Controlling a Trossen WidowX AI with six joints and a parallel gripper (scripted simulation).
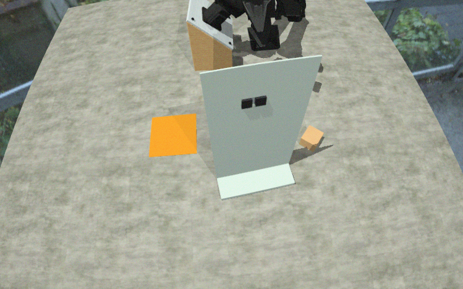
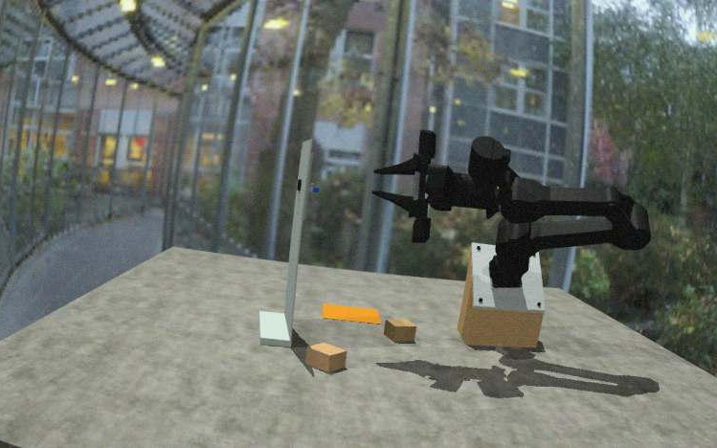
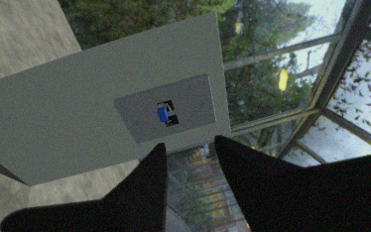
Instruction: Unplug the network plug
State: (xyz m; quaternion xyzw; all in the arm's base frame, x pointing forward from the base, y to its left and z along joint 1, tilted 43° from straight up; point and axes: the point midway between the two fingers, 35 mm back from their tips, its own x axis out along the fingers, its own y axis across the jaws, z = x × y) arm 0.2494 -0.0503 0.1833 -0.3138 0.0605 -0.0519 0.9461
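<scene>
Now: the network plug 110 mm ahead of my gripper tip, 20 mm to the right of it and 20 mm below it. Round my gripper tip: grey-white panel (130 mm ahead, 30 mm to the right, 130 mm below); orange marked square (10 mm behind, 210 mm to the right, 280 mm below); thin pale tab (110 mm ahead, 20 mm to the right, 20 mm below).
</scene>
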